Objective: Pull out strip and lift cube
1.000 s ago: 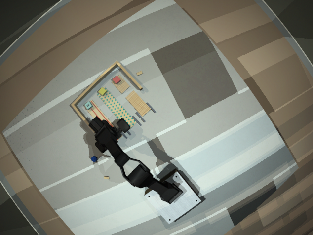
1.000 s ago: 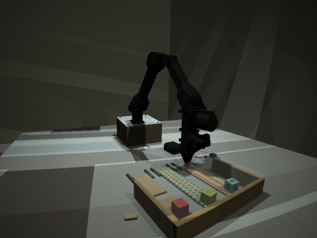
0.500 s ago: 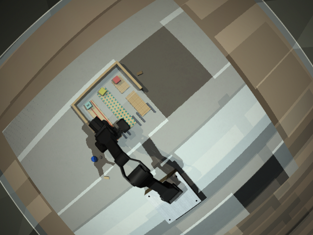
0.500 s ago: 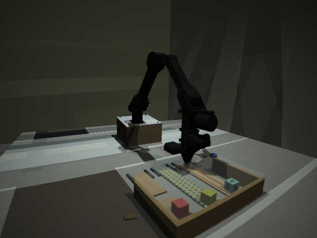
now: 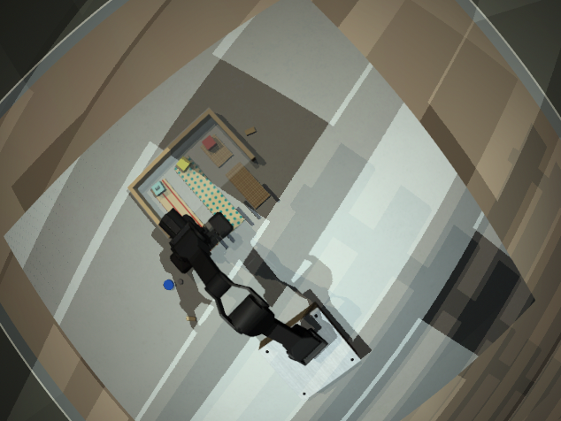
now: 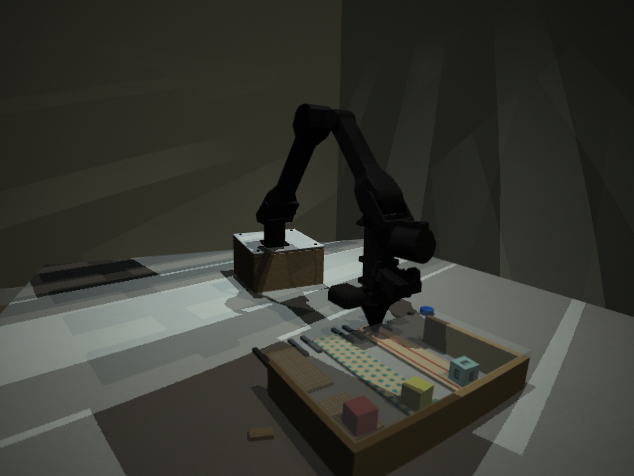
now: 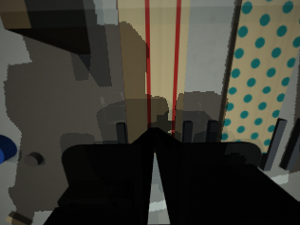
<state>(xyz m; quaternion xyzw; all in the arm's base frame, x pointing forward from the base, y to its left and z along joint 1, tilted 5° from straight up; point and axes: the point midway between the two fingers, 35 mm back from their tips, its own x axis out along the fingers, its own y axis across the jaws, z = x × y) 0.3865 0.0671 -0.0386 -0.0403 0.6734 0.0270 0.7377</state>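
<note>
Now: the labelled cube 20 cm ahead of my gripper tip, 2 cm to the left of it and 2 cm above it. From my gripper tip the other things lie so: blue disc (3 cm behind, 17 cm to the left); beige pebble (8 cm behind, 5 cm to the left).
</note>
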